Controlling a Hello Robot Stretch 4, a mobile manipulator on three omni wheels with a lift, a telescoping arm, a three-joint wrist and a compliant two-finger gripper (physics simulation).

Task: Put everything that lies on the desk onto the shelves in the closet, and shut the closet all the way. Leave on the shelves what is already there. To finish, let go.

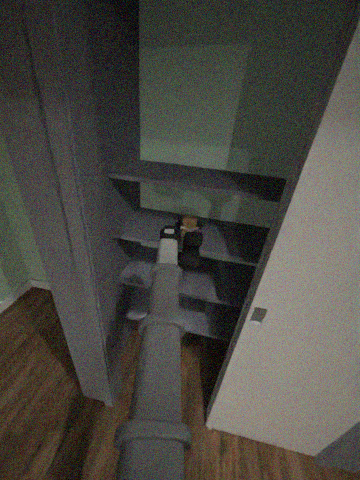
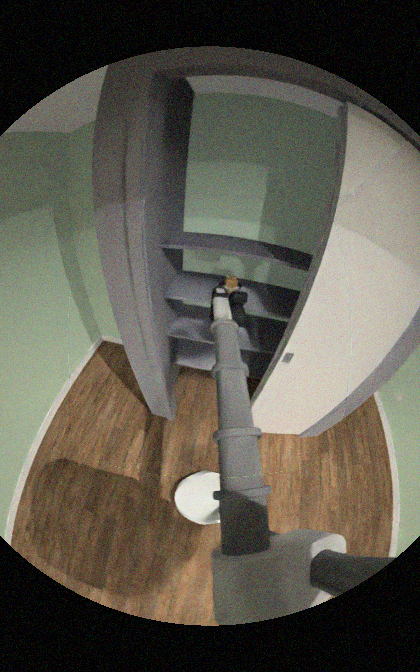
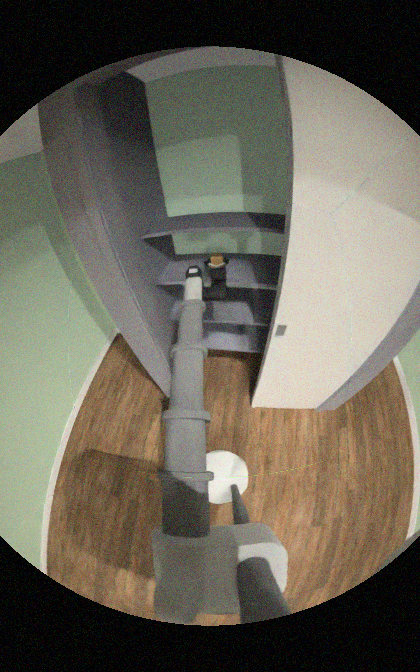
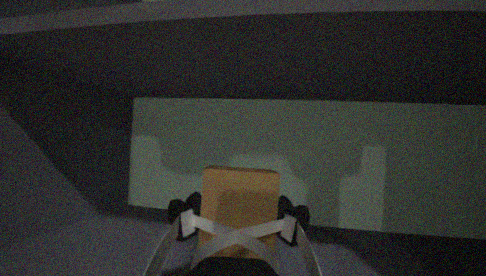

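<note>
My gripper (image 4: 238, 209) (image 1: 189, 228) (image 2: 231, 288) (image 3: 216, 263) is shut on an orange-brown block (image 4: 240, 192) (image 1: 190, 221) (image 2: 231, 282) (image 3: 216, 259). The arm is stretched into the open closet, and the block is held upright between the shelf above and the shelf below it. The lower shelf (image 1: 142, 227) (image 2: 187, 288) (image 3: 175, 272) lies under the gripper. Whether the block touches it cannot be told. The upper shelf (image 1: 200, 181) (image 2: 220, 242) (image 3: 215, 225) is overhead. The closet door (image 1: 300, 260) (image 2: 345, 320) (image 3: 330, 280) stands at the right, leaving the left part of the closet open. The desk does not show.
The closet's left side panel (image 1: 60, 175) (image 2: 120, 225) (image 3: 95, 200) stands left of the arm. The door's edge and its small grey handle (image 1: 258, 315) (image 2: 287, 357) (image 3: 281, 330) are right of the arm. More shelves lie below the gripper, partly hidden by the arm.
</note>
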